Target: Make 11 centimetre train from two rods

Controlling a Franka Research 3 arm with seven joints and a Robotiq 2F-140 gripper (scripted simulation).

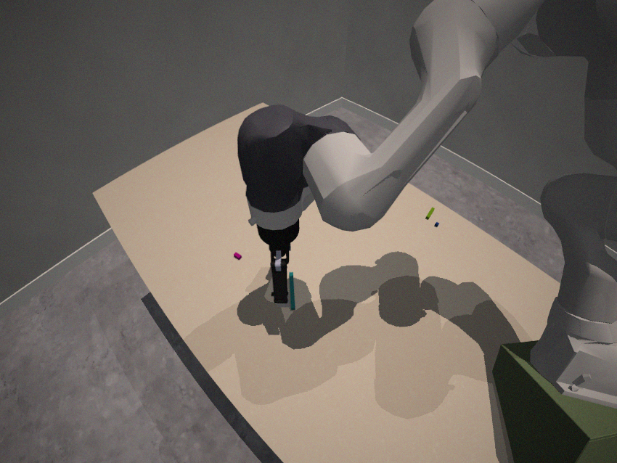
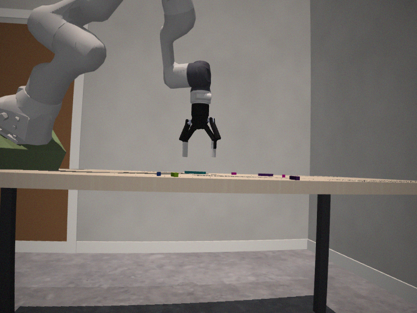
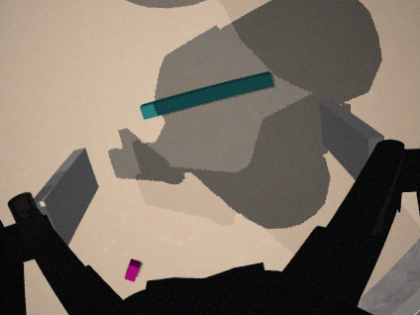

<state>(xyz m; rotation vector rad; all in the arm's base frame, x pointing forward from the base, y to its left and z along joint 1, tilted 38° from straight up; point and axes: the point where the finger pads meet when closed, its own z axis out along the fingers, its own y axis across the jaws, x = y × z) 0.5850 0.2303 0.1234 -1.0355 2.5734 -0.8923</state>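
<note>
Right now my hand is 44 cm to the left of the blue rod, 24 cm past it and 8 cm above it. The rest, counted from my hand: lime rod 47 cm to the right, 21 cm behind, 8 cm below; then turquoise rod 8 cm below, 2 cm behind.
</note>
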